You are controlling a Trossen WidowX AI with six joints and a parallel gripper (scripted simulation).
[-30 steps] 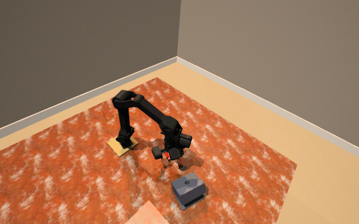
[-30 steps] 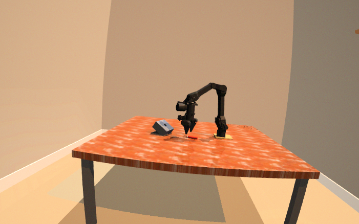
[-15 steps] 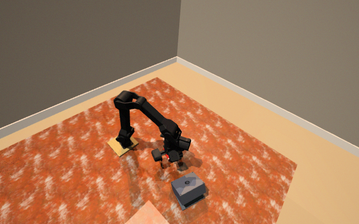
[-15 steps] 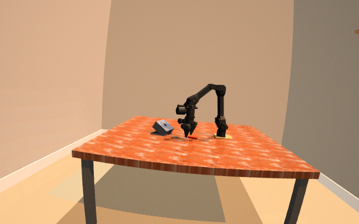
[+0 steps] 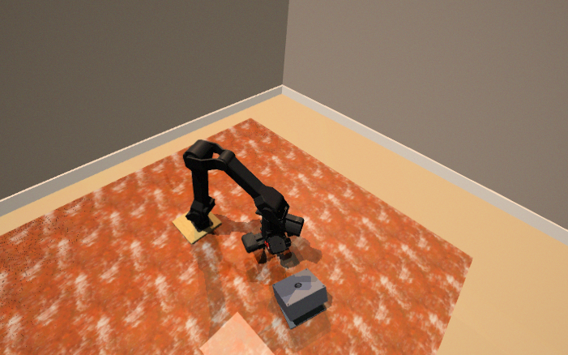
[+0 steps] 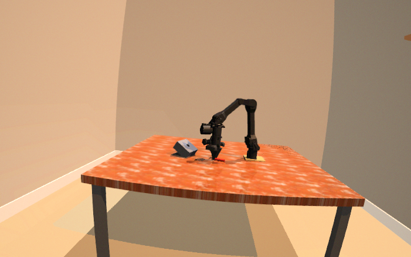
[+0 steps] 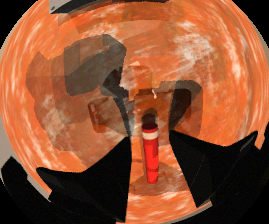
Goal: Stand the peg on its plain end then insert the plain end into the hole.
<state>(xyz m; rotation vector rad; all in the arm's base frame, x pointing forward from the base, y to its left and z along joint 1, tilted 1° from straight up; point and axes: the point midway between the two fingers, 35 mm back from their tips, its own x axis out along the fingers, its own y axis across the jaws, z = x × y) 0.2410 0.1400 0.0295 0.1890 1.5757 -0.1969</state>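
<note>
Right now my gripper tip is 10 mm past the red peg. Round my gripper tip: sloped panel (200 mm ahead, 40 mm to the right, 40 mm above).
</note>
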